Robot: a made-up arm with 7 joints.
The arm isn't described. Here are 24 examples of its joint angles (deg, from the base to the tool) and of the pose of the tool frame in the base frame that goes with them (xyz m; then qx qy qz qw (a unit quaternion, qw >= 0)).
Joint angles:
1: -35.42 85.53 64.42 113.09 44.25 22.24 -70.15
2: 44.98 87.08 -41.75 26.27 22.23 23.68 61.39
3: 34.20 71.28 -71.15 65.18 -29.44 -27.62 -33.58
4: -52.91 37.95 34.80 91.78 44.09 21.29 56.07
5: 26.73 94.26 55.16 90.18 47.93 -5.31 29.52
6: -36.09 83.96 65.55 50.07 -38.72 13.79 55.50
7: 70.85 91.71 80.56 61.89 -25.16 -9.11 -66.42
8: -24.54 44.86 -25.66 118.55 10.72 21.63 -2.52
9: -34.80 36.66 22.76 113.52 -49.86 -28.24 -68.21
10: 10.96 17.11 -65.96 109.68 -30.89 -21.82 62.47
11: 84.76 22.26 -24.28 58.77 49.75 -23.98 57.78
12: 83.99 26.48 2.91 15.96 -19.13 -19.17 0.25
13: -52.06 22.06 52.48 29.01 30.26 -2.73 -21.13
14: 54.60 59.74 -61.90 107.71 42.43 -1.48 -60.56
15: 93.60 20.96 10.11 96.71 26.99 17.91 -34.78
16: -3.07 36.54 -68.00 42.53 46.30 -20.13 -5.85
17: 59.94 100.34 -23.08 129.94 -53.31 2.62 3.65
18: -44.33 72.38 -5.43 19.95 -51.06 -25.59 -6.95
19: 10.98 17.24 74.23 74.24 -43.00 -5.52 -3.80
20: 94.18 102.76 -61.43 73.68 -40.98 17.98 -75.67
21: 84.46 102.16 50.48 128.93 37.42 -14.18 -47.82
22: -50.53 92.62 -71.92 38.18 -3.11 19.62 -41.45
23: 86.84 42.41 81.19 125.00 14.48 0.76 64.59
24: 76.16 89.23 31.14 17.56 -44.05 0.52 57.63
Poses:
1: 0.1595 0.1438 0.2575 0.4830 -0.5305 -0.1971 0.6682
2: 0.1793 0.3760 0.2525 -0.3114 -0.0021 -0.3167 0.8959
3: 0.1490 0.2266 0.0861 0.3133 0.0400 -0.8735 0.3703
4: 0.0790 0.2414 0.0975 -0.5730 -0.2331 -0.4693 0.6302
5: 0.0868 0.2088 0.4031 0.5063 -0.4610 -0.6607 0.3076
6: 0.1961 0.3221 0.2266 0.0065 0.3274 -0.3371 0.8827
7: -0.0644 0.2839 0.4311 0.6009 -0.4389 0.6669 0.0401
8: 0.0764 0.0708 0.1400 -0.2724 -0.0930 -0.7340 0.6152
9: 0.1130 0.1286 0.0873 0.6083 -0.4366 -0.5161 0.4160
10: 0.0676 0.0172 0.1623 0.0493 -0.0169 0.9605 0.2733
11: 0.2617 0.1285 0.3828 -0.0558 0.5410 0.8381 0.0427
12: 0.3173 0.1904 0.3452 0.1995 -0.5084 -0.4923 0.6777
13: -0.0788 0.2790 0.0092 0.0521 0.0660 0.2759 0.9575
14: 0.1697 0.0921 0.2258 0.1210 -0.5619 -0.5099 0.6400
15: 0.0903 0.1305 0.4423 0.1290 -0.9414 -0.2004 0.2385
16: 0.0553 0.1529 -0.0182 -0.3605 0.0008 -0.5493 0.7538
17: 0.1467 0.1448 0.2612 0.8570 0.1804 -0.4377 0.2033
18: -0.0259 0.3475 0.0610 -0.0643 0.6734 -0.6146 0.4058
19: 0.1871 0.2745 0.1651 0.3033 -0.2098 -0.1055 0.9235
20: 0.1741 0.2982 0.3052 0.9585 0.0379 0.0150 0.2822
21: 0.0058 0.1127 0.3683 -0.7407 0.5739 0.0821 0.3396
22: -0.0910 0.3518 0.1397 0.2036 0.7802 -0.5675 0.1666
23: -0.0043 0.1852 0.3309 0.7676 -0.5394 -0.2597 0.2289
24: 0.0749 0.3877 0.4017 0.0382 -0.2697 -0.3067 0.9120
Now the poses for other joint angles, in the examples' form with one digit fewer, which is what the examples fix.
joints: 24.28 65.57 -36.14 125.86 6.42 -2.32 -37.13
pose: 0.116 0.088 0.193 0.249 -0.485 -0.722 0.426
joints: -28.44 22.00 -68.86 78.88 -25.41 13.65 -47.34
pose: -0.062 0.001 0.070 -0.099 -0.026 -0.814 0.572
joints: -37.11 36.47 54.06 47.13 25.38 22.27 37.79
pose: 0.055 0.333 0.072 -0.353 -0.239 -0.096 0.899
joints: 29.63 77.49 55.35 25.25 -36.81 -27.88 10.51
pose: 0.153 0.374 0.302 0.424 -0.164 -0.295 0.841
